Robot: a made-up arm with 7 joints. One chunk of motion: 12 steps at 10 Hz.
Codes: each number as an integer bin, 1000 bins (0 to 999) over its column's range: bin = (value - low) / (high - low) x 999, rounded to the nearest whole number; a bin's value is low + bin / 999 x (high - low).
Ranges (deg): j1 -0.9..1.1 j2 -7.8..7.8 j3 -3..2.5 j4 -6.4..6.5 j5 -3.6..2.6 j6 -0.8..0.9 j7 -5.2..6
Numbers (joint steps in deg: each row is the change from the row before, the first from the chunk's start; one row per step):
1: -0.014 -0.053 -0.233 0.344 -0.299 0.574 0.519
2: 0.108 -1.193 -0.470 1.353 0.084 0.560 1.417
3: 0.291 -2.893 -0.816 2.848 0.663 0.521 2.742
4: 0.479 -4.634 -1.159 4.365 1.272 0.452 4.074
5: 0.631 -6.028 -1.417 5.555 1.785 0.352 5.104
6: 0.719 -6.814 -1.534 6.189 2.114 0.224 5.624
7: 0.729 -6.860 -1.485 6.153 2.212 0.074 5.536
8: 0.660 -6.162 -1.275 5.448 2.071 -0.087 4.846
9: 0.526 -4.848 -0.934 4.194 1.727 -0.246 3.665
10: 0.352 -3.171 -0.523 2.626 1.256 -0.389 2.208
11: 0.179 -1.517 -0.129 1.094 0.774 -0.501 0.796
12: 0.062 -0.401 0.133 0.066 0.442 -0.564 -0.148
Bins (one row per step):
1: 443 496 503 522 532 807 510
2: 503 423 460 600 594 799 590
3: 595 314 397 716 687 776 708
4: 689 203 334 834 785 736 827
5: 765 113 288 926 868 677 919
6: 809 63 266 975 921 602 965
7: 814 60 275 972 936 514 958
8: 779 105 313 918 914 419 896
9: 712 189 375 820 858 326 791
10: 625 296 450 699 782 242 661
11: 539 402 521 580 705 176 535
12: 481 474 569 501 651 139 451

